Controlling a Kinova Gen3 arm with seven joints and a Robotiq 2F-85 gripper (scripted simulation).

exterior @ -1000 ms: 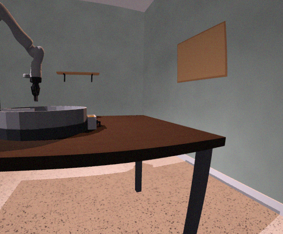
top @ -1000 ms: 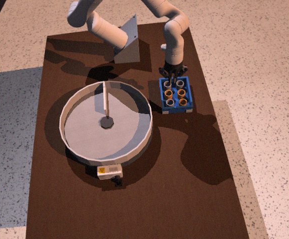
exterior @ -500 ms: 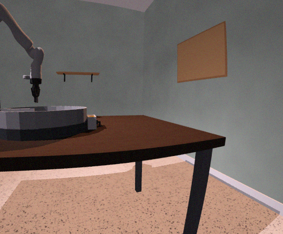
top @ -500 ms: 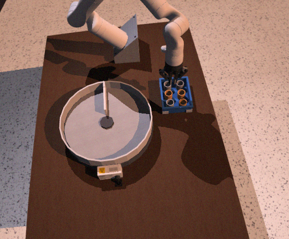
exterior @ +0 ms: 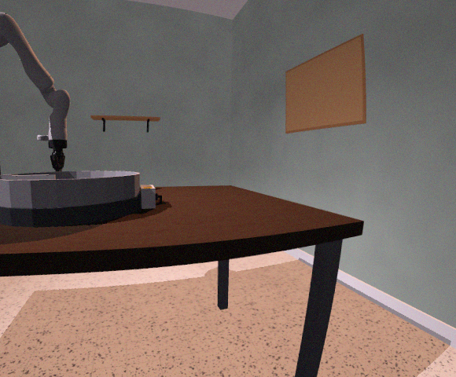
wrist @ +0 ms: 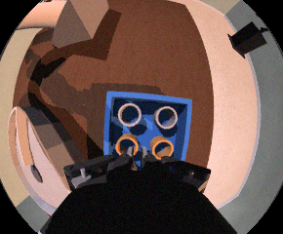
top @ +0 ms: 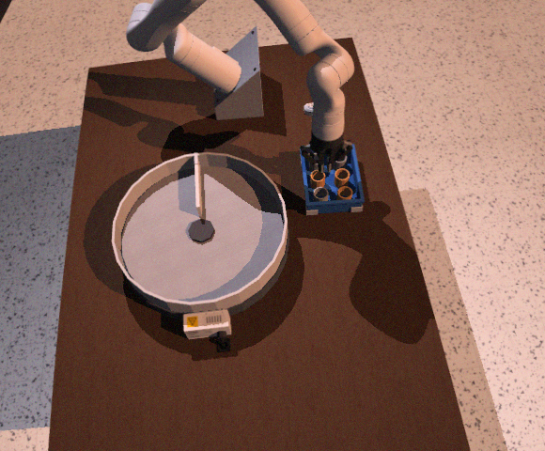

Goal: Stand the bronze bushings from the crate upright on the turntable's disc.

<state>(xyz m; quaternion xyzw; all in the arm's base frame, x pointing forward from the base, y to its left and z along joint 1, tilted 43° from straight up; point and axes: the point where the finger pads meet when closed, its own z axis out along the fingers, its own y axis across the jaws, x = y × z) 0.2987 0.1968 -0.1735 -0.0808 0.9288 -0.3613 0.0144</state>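
Right now the blue crate is 2 cm to the left of my hand and 6 cm below it. From my hand the other things lie so: turntable 20 cm ahead, 30 cm to the right, 3 cm below; grey turntable disc 18 cm ahead, 31 cm to the right, 3 cm below.
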